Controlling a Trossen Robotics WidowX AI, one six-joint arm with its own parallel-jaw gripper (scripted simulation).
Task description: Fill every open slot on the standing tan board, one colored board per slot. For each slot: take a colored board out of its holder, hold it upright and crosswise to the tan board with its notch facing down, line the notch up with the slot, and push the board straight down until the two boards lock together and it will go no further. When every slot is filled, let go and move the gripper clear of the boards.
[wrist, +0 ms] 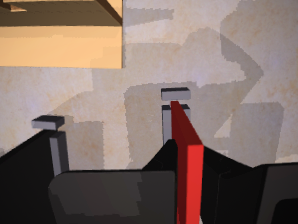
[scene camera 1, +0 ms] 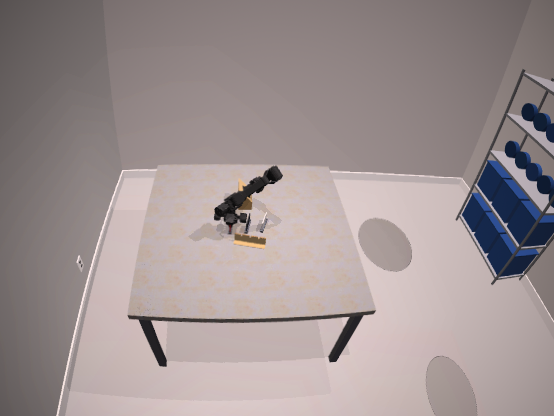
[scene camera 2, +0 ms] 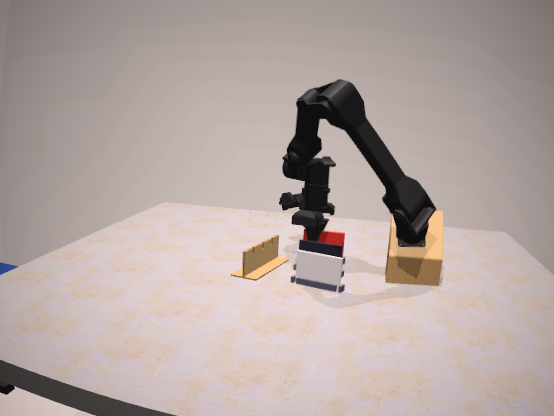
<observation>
My gripper carries a red board. I also see a white board, a tan board and a grey holder post.
My gripper is seen too in the wrist view.
</observation>
